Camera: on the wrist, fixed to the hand. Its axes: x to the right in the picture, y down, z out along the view.
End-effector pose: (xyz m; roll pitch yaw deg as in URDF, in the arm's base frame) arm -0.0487 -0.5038 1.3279 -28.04 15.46 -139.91
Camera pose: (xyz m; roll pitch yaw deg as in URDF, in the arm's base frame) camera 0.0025 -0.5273 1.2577 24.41 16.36 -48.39
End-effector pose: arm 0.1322 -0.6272 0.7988 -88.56 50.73 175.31
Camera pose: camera 0.2006 -0.5933 0.7511 88.04 40.87 -22.38
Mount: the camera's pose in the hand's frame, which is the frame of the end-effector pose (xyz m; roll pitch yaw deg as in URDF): -0.0045 0.0798 -0.0414 9.75 -11.85 87.04
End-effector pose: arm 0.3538 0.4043 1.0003 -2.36 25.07 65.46
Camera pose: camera 0.2733 0.4158 0.9618 34.88 -7.35 148.76
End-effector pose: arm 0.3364 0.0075 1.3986 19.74 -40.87 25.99
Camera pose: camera 0.3014 0.0895 1.3866 -35.38 -25.40 135.67
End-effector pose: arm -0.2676 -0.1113 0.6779 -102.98 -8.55 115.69
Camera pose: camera -0.2176 -0.0809 0.6095 -86.39 78.50 110.10
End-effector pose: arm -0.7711 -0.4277 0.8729 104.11 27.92 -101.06
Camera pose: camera -0.7579 -0.4680 0.9523 136.45 -50.32 -144.31
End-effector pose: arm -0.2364 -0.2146 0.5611 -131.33 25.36 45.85
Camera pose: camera -0.1888 -0.2859 0.5336 148.02 53.84 -77.78
